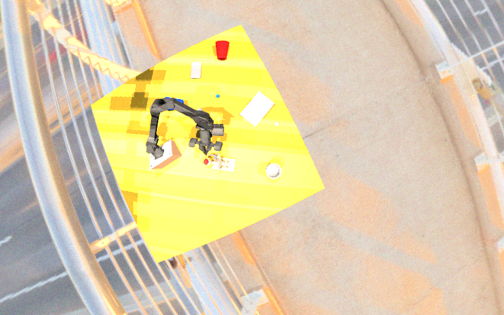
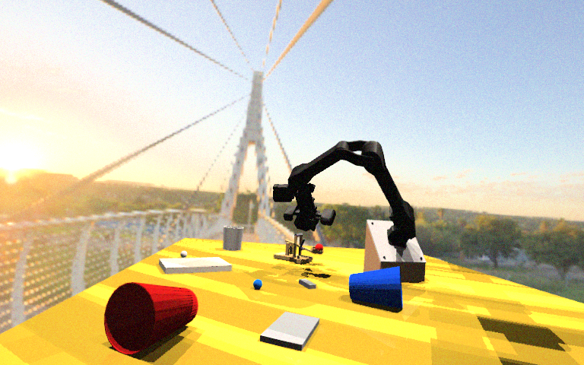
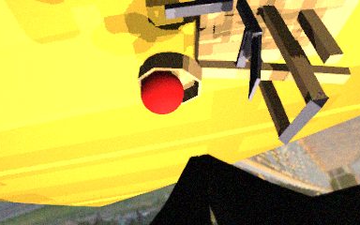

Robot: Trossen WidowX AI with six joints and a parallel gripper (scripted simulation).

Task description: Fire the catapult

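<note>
Now: gripper tip 3 cm past the red ball, 3 cm to the left of it and 7 cm above it. The rest, counted from my gripper tip: wooden catapult 3 cm ahead, 5 cm to the right, 8 cm below; then small grey block 4 cm ahead, 29 cm to the left, 12 cm below; then blue ball 18 cm ahead, 35 cm to the left, 12 cm below.
</note>
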